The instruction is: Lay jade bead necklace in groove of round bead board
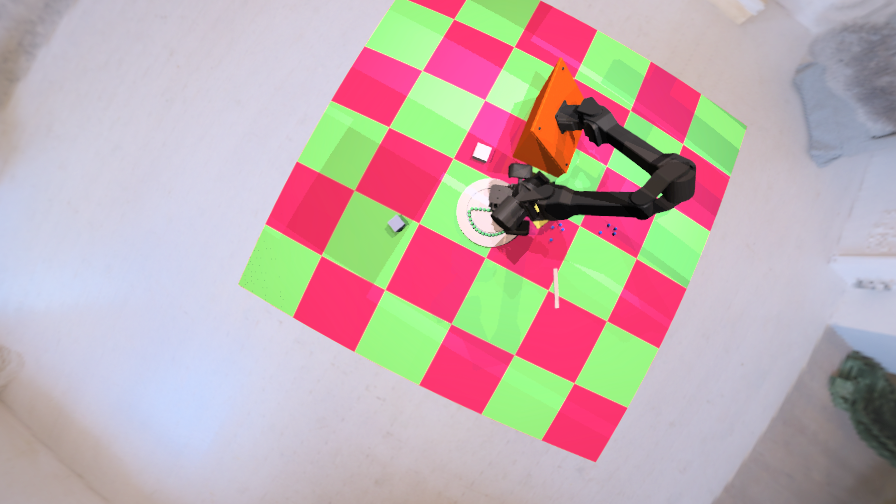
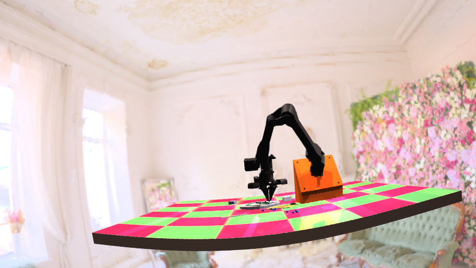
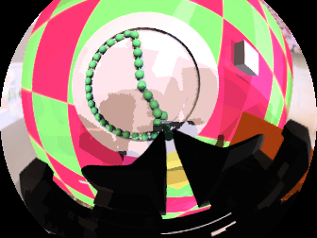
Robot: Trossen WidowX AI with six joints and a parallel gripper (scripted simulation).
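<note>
Now: the round bead board 50 mm ahead of my gripper tip, 40 mm to the right of it and 20 mm below it. The rest, counted from my gripper tip: white cube (90 mm behind, 150 mm to the right, 10 mm below); thin white stick (130 mm ahead, 250 mm to the left, 20 mm below); yellow patch (60 mm behind, 90 mm to the left, 30 mm below).
</note>
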